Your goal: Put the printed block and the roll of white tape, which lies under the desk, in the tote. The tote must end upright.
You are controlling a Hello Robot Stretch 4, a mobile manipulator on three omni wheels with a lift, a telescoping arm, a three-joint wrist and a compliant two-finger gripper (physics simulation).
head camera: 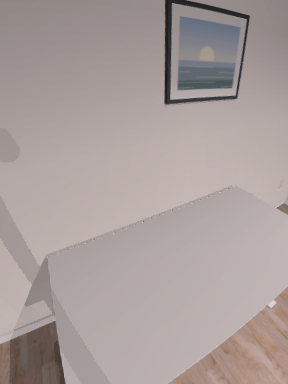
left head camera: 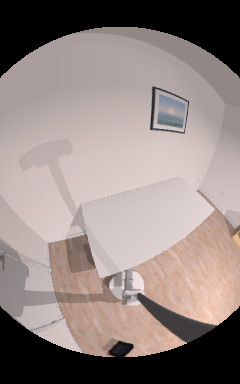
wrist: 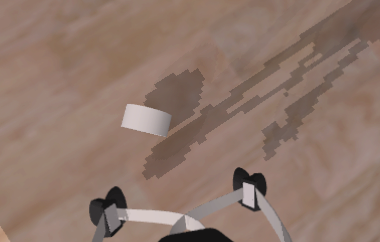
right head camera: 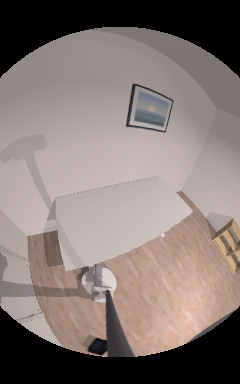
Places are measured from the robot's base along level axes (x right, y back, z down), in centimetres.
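Pixels of known places: gripper, fingertip midpoint: (wrist: pixel 180 191).
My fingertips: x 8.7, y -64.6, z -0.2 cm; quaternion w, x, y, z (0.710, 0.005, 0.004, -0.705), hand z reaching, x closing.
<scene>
Behind a point stands the place of what it marks.
A short white roll (wrist: pixel 146 120) {x 1.0, y -62.3, z -2.3 cm}, seen as a curved band, lies on the wood floor beyond and between my fingertips in the wrist view. My gripper (wrist: pixel 180 191) {x 8.7, y -64.6, z -0.2 cm} is open, its two black-padded fingertips wide apart with no thing between them, and the roll is clear of both. In the head camera views my gripper is hidden. A small white thing (head camera: pixel 271 303) (right head camera: pixel 162 235) lies on the floor by the desk's long front edge; I cannot tell what it is. A black box-like thing (left head camera: pixel 121 348) (right head camera: pixel 98 346), possibly the tote, stands on the floor. I cannot make out the printed block.
The light grey desk (head camera: pixel 170 280) {x 11.7, y -59.6, z -69.3 cm} (left head camera: pixel 145 215) {x 13.5, y -67.2, z -69.3 cm} (right head camera: pixel 120 215) {x 18.5, y -64.3, z -69.3 cm} stands near the wall and hides the floor under it. My white round base (left head camera: pixel 117 288) {x -10.0, y 4.7, z -18.7 cm} (right head camera: pixel 111 280) {x 14.7, y -2.6, z -18.6 cm} is close to its front edge. A wooden shelf unit (right head camera: pixel 223 231) {x 236.6, y -42.3, z -35.1 cm} stands at the right. A framed picture (head camera: pixel 207 75) {x 39.3, y -123.2, z -153.0 cm} hangs above the desk.
</scene>
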